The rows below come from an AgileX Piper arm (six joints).
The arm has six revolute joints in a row. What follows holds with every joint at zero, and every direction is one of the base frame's. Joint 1 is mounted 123 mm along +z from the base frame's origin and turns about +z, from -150 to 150 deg. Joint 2 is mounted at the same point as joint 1 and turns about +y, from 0 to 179.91 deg. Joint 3 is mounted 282.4 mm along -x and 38.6 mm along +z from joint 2 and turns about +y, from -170 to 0 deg. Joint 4 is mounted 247.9 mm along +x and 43.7 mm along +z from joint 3 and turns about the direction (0.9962, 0, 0.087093), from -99.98 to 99.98 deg. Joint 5 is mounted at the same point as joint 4 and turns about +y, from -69.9 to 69.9 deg. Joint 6 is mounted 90.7 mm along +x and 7.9 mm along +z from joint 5 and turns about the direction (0.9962, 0, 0.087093), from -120 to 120 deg. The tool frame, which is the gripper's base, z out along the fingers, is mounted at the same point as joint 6; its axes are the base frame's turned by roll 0, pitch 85.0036 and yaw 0 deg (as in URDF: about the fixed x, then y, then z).
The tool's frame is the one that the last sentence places.
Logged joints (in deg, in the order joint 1, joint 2, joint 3, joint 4, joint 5, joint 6), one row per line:
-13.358, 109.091, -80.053, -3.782, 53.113, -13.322
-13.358, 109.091, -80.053, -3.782, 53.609, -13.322
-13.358, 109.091, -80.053, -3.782, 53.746, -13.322
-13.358, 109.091, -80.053, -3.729, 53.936, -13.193
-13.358, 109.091, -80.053, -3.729, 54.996, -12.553
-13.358, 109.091, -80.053, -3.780, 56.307, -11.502
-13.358, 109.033, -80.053, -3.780, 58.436, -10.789
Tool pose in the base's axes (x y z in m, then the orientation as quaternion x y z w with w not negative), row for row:
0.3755, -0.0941, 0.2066, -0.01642, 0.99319, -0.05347, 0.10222
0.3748, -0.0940, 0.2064, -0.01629, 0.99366, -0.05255, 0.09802
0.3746, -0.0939, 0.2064, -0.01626, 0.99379, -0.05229, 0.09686
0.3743, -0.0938, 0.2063, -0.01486, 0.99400, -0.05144, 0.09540
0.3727, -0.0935, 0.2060, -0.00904, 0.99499, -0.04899, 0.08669
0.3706, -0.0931, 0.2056, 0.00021, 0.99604, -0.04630, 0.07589
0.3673, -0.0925, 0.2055, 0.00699, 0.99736, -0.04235, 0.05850
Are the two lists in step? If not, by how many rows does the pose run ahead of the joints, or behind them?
They are in step.
